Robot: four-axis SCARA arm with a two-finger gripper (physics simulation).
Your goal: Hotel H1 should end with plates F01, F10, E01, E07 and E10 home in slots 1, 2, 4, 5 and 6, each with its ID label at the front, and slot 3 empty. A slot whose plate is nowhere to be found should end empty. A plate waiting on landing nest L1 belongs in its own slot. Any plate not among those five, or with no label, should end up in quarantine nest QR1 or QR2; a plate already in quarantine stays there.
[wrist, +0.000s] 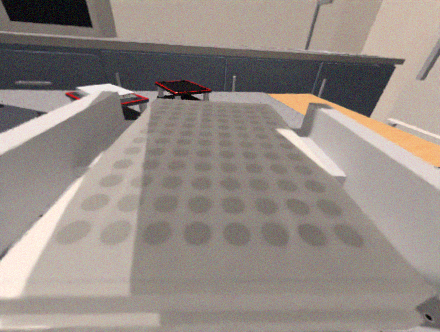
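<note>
My gripper (215,115) is shut on a pale plate (200,192) with rows of round wells. The plate lies flat between the two fingers, with its near edge at the bottom of the view and most of its top in shadow. No ID label can be seen on the parts that show. Ahead, a black nest with a red rim (183,86) has no plate on it. To its left, a white plate (107,89) sits on another red-rimmed nest (138,100), partly hidden by the left finger. Hotel H1 cannot be made out.
An orange strip (350,120) runs along the right side, beyond the right finger. A dark surface (17,117) shows at the far left. Thin grey posts (234,84) stand beyond the nests, before dark blue cabinets (165,67) and a wall.
</note>
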